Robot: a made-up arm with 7 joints.
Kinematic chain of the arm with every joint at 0, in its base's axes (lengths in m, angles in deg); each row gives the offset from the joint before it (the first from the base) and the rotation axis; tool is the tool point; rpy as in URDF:
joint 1: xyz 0 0 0 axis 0.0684 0.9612 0.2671
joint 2: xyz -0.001 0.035 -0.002 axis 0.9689 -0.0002 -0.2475
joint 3: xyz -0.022 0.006 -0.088 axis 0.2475 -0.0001 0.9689
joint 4: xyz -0.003 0 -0.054 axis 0.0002 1 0
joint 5: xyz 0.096 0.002 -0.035 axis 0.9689 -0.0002 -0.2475
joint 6: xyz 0.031 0 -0.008 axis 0.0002 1 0
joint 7: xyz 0.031 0 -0.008 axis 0.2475 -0.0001 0.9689
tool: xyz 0 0 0 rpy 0 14.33 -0.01
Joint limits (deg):
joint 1: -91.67..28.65
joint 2: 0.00..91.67
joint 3: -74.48..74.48
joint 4: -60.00..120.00
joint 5: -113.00..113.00
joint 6: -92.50..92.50
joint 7: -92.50..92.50
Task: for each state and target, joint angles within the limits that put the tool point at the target. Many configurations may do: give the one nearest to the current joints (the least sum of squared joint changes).
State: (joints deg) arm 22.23 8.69 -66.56 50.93 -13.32 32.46 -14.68
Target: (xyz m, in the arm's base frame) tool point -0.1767 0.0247 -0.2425
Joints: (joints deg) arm 28.34 14.61 -67.68 50.36 -13.62 34.15 -14.68
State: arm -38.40 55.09 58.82 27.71 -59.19 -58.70 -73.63
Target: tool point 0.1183 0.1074 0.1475
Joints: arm -75.34 60.94 13.22 -13.01 -50.39 -48.78 -73.63
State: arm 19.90 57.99 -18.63 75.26 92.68 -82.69 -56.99
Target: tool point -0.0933 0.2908 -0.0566
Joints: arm 20.79 74.64 -19.36 92.17 93.96 -92.50 -56.99
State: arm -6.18 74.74 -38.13 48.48 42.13 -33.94 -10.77
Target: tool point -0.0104 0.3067 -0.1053
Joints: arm 14.30 86.04 -46.10 57.04 43.79 -38.37 -10.77
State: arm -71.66 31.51 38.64 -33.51 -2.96 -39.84 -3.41
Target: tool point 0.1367 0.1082 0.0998
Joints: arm -69.73 27.07 33.72 -22.00 -2.43 -37.35 -3.41
